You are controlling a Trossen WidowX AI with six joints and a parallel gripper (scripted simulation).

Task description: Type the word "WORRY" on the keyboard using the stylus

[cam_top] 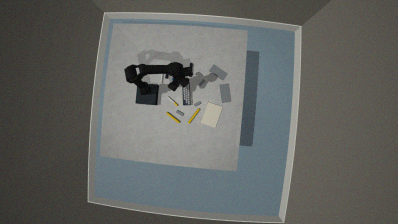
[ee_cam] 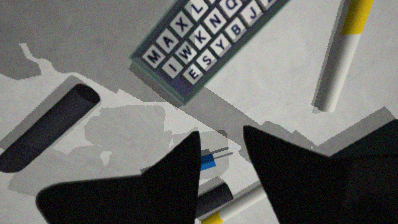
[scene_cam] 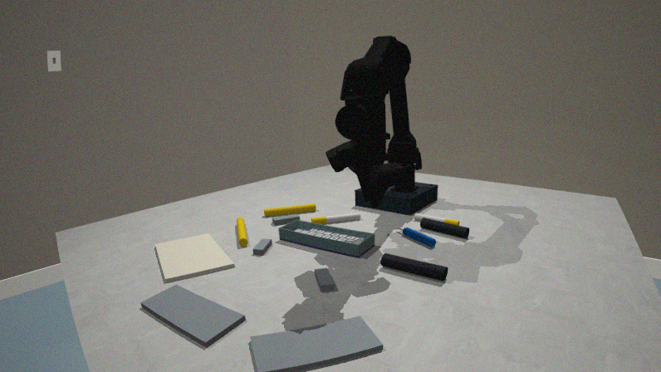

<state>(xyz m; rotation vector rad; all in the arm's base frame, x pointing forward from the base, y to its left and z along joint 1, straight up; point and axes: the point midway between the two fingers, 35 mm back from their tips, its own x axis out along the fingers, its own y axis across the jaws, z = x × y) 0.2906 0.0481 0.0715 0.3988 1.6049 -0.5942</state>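
The blue stylus lies 60 mm behind my gripper tip, 60 mm to the left of it and 70 mm below it. From my gripper tip the other things lie so: cream notepad (270 mm ahead, 270 mm to the right, 80 mm below).
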